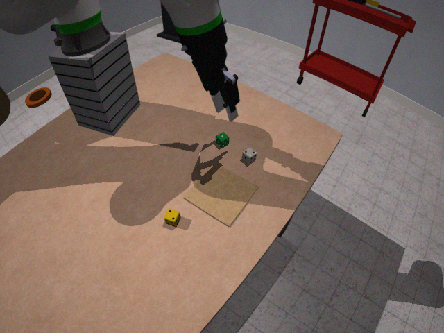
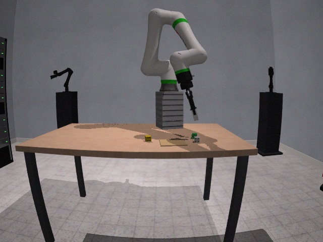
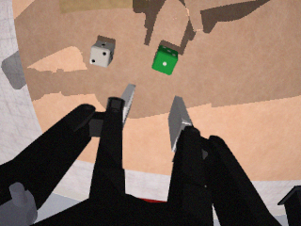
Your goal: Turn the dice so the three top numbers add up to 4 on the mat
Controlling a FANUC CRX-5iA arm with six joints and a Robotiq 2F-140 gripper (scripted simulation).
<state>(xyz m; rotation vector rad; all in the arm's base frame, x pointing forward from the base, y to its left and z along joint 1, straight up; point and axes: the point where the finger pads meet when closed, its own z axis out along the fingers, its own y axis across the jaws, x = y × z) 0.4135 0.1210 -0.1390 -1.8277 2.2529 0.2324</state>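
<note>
Now: hand 10 mm past the green die and 130 mm above it. Round my hand: white die 90 mm ahead, 130 mm below; yellow die 50 mm ahead, 280 mm to the right, 130 mm below; tan mat 100 mm ahead, 140 mm to the right, 140 mm below.
</note>
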